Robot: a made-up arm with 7 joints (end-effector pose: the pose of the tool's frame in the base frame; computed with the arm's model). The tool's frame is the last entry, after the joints. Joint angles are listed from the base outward.
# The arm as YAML. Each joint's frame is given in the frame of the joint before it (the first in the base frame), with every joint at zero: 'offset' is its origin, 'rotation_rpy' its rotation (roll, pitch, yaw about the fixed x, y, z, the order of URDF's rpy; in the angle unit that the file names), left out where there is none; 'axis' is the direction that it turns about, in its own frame. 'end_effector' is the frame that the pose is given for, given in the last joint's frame.
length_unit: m
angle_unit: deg
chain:
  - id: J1
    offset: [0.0, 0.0, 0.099]
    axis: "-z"
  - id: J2
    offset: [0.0, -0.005, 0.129]
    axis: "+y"
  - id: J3
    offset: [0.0, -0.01, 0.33]
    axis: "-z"
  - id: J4
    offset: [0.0, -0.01, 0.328]
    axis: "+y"
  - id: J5
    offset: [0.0, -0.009, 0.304]
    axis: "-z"
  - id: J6
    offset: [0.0, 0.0, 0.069]
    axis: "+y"
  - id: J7
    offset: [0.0, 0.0, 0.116]
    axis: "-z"
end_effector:
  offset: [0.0, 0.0, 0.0]
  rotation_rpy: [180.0, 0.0, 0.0]
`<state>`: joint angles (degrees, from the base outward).
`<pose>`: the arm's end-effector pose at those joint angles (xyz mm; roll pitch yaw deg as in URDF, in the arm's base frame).
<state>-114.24 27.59 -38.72 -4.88 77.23 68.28 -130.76</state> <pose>-120.6 558.0 1148.5 -91.12 -28.42 168.00</pose>
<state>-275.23 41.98 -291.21 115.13 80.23 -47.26 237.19</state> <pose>-333.4 -509.7 443.3 -28.09 32.60 17.92</pose>
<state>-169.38 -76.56 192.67 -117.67 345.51 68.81 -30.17</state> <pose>462.2 29.5 750.8 174.34 36.63 20.31</pose>
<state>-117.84 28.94 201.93 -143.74 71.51 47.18 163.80</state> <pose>-167.8 383.0 351.2 1.62 41.42 -19.75</pose>
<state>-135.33 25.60 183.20 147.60 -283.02 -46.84 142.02</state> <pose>124.7 -33.4 599.2 -57.04 -67.71 58.51</pose>
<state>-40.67 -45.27 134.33 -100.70 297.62 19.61 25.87</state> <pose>-337.6 126.0 885.3 167.90 -51.44 -87.19</pose>
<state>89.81 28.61 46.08 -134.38 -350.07 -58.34 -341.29</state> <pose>158.0 12.7 559.3 7.73 -12.03 68.89</pose>
